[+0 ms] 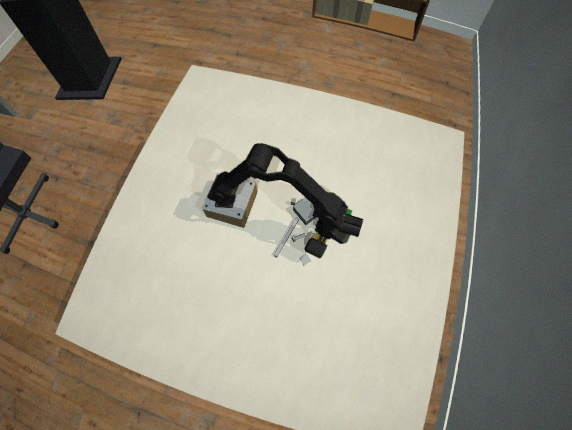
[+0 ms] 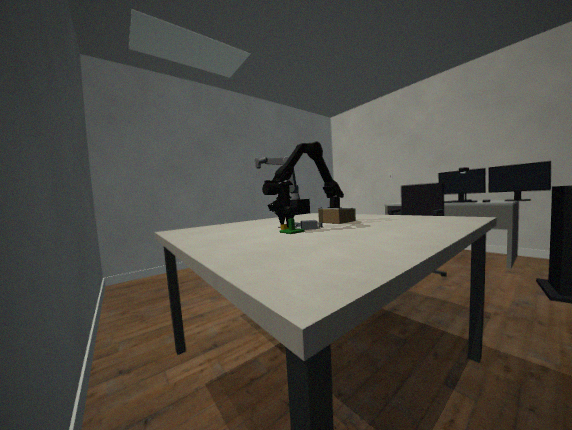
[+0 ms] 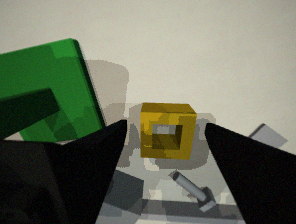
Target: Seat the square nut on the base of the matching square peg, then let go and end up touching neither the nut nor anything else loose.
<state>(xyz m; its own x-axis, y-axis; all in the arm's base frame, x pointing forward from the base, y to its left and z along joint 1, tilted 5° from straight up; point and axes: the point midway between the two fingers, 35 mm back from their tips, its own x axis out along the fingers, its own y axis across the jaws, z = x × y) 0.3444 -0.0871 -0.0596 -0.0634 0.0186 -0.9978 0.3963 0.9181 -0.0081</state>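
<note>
My hand is 100 mm to the right of the grey block, 60 mm past it and 30 mm above it. The rest, counted from my hand: long grey bar 130 mm behind, 40 mm below, 10 mm to the right.
</note>
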